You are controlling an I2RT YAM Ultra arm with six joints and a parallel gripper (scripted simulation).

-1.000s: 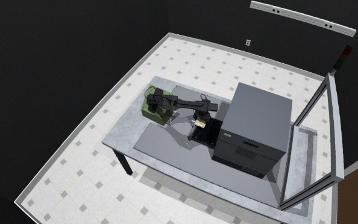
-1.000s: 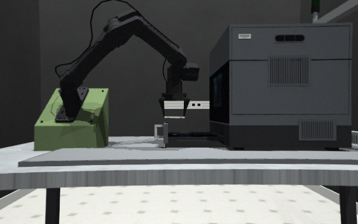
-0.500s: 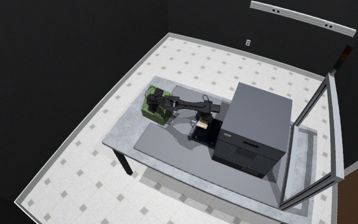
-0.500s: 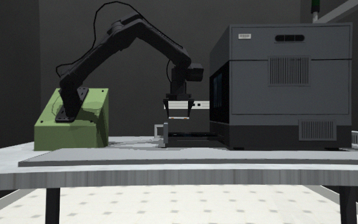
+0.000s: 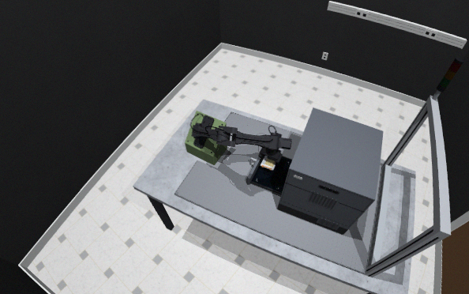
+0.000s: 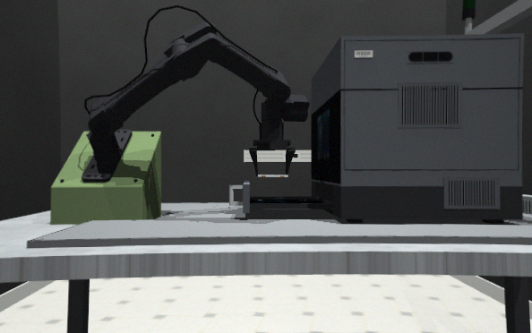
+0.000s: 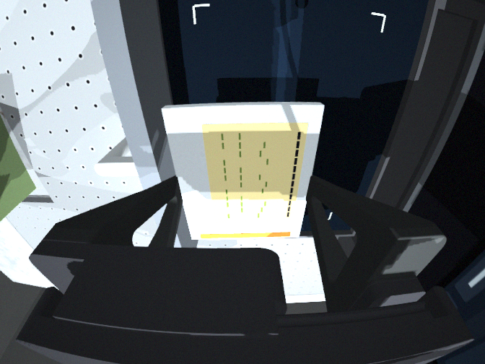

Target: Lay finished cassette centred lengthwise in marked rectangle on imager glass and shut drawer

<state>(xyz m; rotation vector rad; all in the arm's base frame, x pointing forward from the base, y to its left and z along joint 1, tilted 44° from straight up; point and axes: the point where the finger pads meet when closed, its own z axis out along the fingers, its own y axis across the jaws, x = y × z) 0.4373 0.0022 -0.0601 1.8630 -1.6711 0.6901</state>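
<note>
Now: the imager drawer 40 mm ahead of my hand and 60 mm below it. The rest, counted from my hand: cassette (10 mm below).
</note>
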